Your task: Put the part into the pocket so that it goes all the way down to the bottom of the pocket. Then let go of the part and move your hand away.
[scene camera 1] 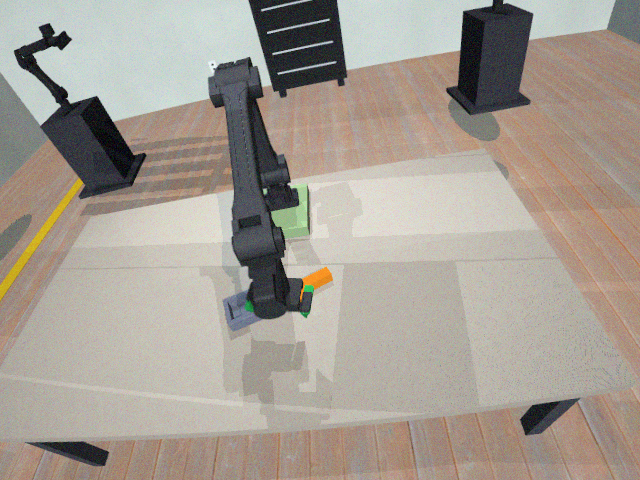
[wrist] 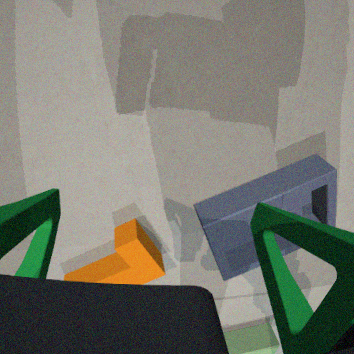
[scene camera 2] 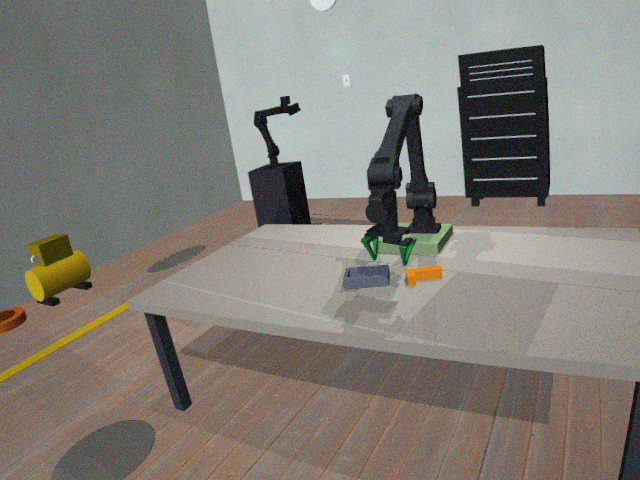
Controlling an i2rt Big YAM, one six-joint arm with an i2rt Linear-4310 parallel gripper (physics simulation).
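Where they show: gripper, fingertip midpoint: [scene camera 1: 286, 314] [wrist: 161, 207] [scene camera 2: 389, 262]; arm's base, origin of the base link: [scene camera 1: 281, 201] [scene camera 2: 424, 229].
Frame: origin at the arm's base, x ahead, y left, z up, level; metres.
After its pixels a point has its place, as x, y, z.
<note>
The part, an orange L-shaped block [scene camera 1: 320, 279] {0.361, 0.094, -0.013} [scene camera 2: 426, 274] {0.366, 0.080, -0.023} [wrist: 140, 257] {0.389, 0.034, -0.011}, lies flat on the table, apart from the pocket block. The pocket is a recess in a blue-grey rectangular block [scene camera 1: 244, 322] {0.446, -0.123, -0.021} [scene camera 2: 368, 282] {0.436, -0.086, -0.023} [wrist: 260, 192] {0.436, -0.087, -0.017}, which sits on the table to the left of the part in both scene views. My gripper [scene camera 1: 279, 311] {0.509, 0.012, 0.074} [scene camera 2: 389, 261] {0.509, 0.012, 0.074} [wrist: 161, 207] {0.509, 0.012, 0.074}, with green fingers, is open and empty, pointing down above the table between and over the two. In the wrist view the palm hides the part's lower edge, and one finger covers some of the pocket block.
The arm's green base plate [scene camera 1: 302, 227] {0.149, 0.062, -0.003} [scene camera 2: 439, 241] {0.114, 0.078, -0.006} [wrist: 250, 337] {0.136, -0.109, -0.020} lies behind the part and block. A black drawer cabinet [scene camera 1: 305, 43] [scene camera 2: 504, 124] and a pedestal [scene camera 1: 85, 144] [scene camera 2: 279, 193] with another arm stand beyond the table.
</note>
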